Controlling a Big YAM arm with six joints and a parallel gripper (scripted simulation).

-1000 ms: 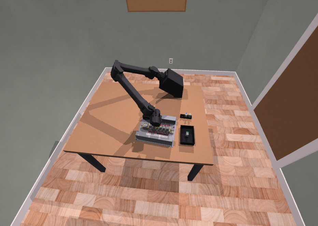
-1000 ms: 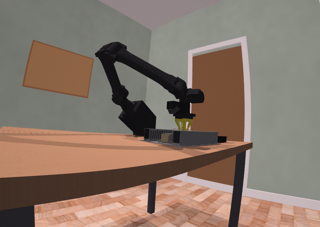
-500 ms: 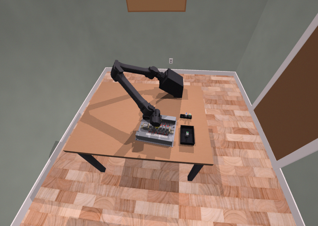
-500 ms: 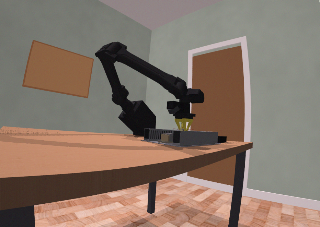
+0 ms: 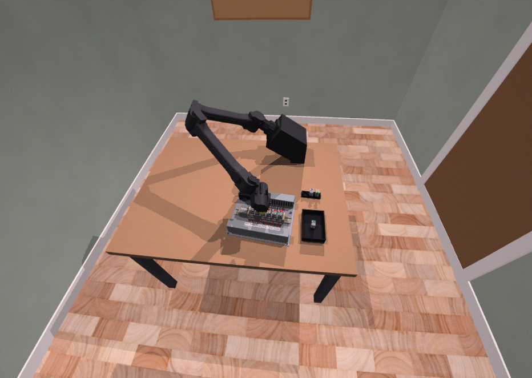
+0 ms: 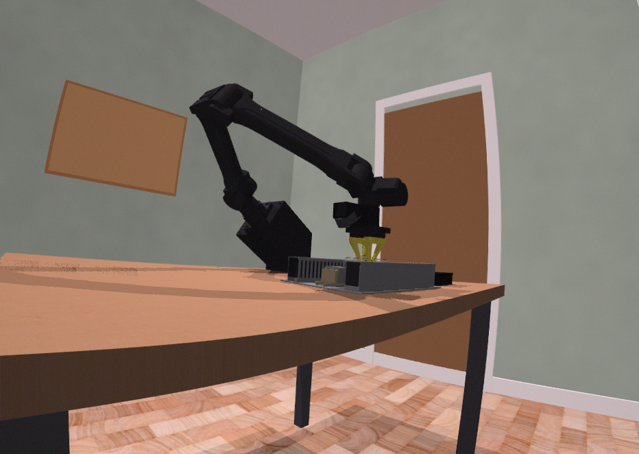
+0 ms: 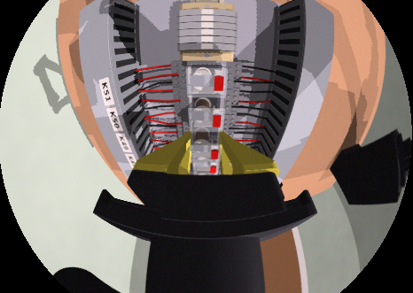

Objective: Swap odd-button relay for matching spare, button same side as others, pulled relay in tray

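The grey relay panel lies 50 mm below my hand. The rest, counted from my hand: black tray (70 mm ahead, 250 mm to the left, 40 mm below).
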